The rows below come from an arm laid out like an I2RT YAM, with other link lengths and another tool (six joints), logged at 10 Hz.
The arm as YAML. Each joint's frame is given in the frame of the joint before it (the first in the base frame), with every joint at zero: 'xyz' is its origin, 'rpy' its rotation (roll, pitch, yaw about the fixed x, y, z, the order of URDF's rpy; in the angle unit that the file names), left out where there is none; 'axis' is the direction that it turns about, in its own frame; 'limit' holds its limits. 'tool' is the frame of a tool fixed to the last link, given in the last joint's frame.
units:
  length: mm
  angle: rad
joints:
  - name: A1
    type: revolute
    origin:
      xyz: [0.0, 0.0, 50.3]
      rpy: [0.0, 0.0, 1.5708]
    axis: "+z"
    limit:
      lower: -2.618
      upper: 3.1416
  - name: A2
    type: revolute
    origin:
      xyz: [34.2, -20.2, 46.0]
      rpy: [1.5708, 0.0, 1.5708]
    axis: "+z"
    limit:
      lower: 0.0
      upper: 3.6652
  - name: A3
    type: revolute
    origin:
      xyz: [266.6, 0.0, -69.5]
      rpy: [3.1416, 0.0, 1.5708]
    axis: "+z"
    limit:
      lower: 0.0
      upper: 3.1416
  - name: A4
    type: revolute
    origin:
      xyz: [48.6, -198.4, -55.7]
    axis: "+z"
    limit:
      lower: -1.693
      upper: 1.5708
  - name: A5
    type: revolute
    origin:
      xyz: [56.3, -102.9, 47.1]
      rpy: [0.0, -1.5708, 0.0]
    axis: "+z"
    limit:
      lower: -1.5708
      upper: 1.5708
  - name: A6
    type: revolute
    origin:
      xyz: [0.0, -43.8, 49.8]
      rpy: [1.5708, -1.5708, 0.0]
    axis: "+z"
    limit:
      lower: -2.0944
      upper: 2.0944
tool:
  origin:
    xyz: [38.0, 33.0, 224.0]
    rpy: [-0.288, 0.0, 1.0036]
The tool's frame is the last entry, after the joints.
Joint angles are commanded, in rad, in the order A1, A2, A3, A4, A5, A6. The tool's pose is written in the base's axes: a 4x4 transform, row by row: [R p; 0 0 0 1], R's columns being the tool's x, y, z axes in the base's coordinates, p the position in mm. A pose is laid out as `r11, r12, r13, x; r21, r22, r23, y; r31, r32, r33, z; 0, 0, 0, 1`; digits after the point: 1 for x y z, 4 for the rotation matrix.
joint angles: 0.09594 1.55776 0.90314 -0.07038 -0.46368 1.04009
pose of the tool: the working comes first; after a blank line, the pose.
Where each joint sits with the arm in this pose, in the base's axes (m; each line is computed from the numbers above, not from the rounded line before):
A1: 0.0000 0.0000 0.0503
A2: 0.0168 0.0360 0.0963
A3: 0.0200 -0.0335 0.3629
A4: 0.2008 0.0398 0.2806
A5: 0.3192 0.0039 0.2545
A6: 0.3136 0.0230 0.1913
the tool: 0.4386 0.1802 0.0800

-0.0723, 0.5693, 0.8190, 438.6; 0.7930, -0.4652, 0.3934, 180.2; 0.6050, 0.6779, -0.4178, 80.0; 0, 0, 0, 1
